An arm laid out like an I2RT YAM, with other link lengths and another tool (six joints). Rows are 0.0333 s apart.
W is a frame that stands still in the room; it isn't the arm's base.
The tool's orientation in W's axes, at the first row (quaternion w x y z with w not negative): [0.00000, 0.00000, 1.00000, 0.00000]
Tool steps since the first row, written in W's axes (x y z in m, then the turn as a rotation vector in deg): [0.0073, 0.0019, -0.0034, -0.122, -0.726, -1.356]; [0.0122, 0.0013, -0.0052, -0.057, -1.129, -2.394]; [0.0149, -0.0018, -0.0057, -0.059, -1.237, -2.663]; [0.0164, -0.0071, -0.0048, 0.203, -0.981, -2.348]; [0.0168, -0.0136, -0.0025, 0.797, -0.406, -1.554]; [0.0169, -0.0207, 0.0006, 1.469, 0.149, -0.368]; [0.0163, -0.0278, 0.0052, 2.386, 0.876, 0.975]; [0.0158, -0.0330, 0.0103, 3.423, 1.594, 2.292]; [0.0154, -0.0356, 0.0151, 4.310, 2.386, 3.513]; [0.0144, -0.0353, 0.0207, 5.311, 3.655, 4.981]
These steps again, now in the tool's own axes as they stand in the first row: [-0.0073, 0.0019, 0.0034, 0.122, -0.726, 1.356]; [-0.0122, 0.0013, 0.0052, 0.057, -1.129, 2.394]; [-0.0149, -0.0018, 0.0057, 0.059, -1.237, 2.663]; [-0.0164, -0.0071, 0.0048, -0.203, -0.981, 2.348]; [-0.0168, -0.0136, 0.0025, -0.797, -0.406, 1.554]; [-0.0169, -0.0207, -0.0006, -1.469, 0.149, 0.368]; [-0.0163, -0.0278, -0.0052, -2.386, 0.876, -0.975]; [-0.0158, -0.0330, -0.0103, -3.423, 1.594, -2.292]; [-0.0154, -0.0356, -0.0151, -4.310, 2.386, -3.513]; [-0.0144, -0.0353, -0.0207, -5.311, 3.655, -4.981]
